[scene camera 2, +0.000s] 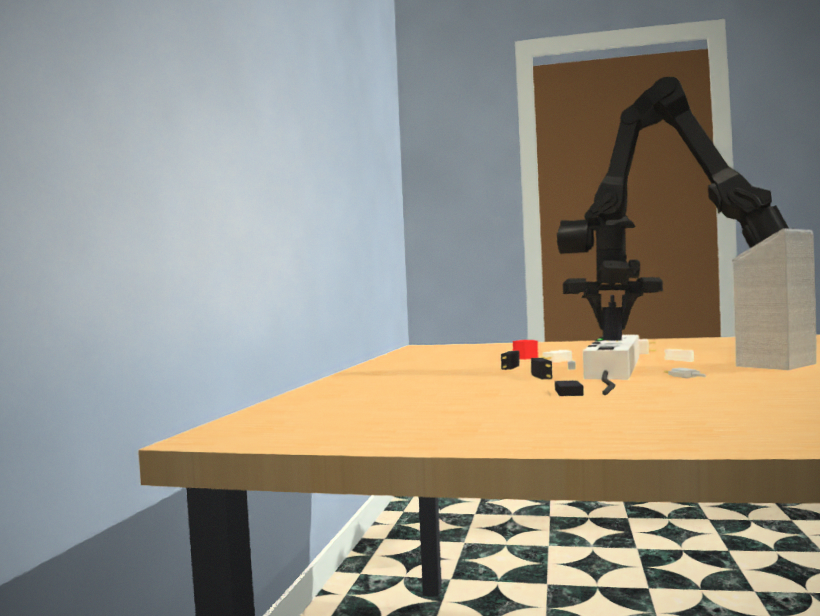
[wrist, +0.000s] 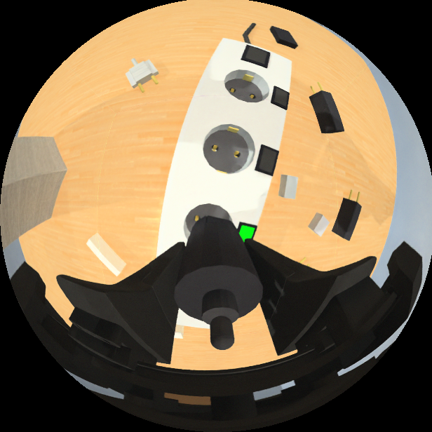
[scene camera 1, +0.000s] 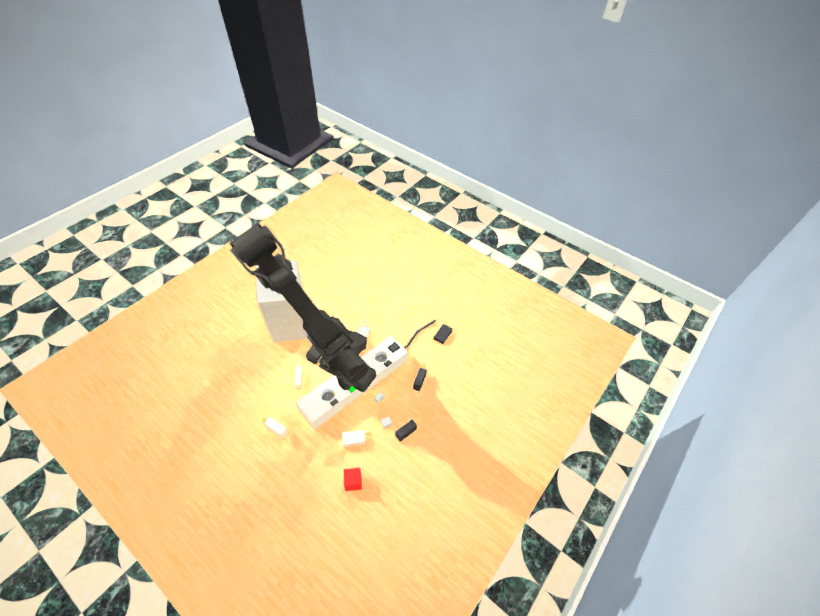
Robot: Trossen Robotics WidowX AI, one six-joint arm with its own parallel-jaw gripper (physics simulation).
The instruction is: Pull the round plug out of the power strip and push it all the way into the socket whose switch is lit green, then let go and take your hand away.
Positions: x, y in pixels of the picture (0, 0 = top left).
Labels:
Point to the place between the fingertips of my gripper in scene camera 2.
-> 612, 329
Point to a white power strip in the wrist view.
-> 202, 182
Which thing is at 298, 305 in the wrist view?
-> My gripper.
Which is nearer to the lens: the round black plug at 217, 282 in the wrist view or the white block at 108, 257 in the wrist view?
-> The round black plug.

